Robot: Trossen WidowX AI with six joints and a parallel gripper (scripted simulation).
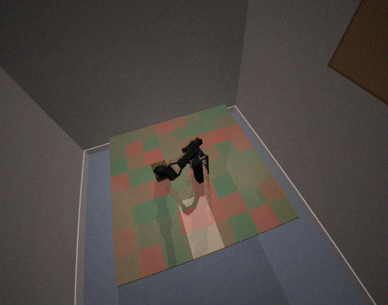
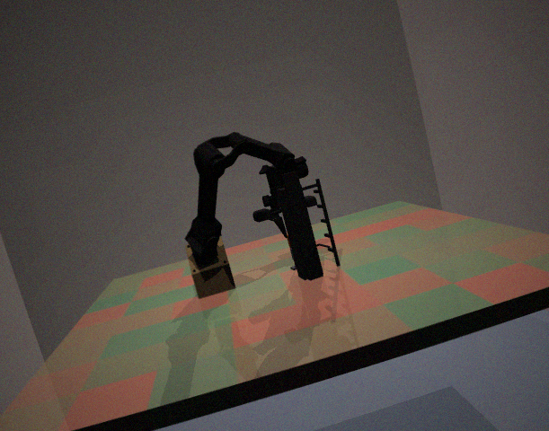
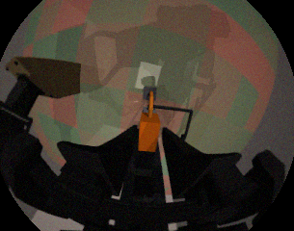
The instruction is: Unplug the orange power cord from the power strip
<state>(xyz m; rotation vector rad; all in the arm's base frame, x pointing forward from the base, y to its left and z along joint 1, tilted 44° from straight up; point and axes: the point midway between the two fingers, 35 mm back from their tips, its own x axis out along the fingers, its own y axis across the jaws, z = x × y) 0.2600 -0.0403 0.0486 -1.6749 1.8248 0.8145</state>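
Now: the orange plug 30 mm to the right of my gripper tip.
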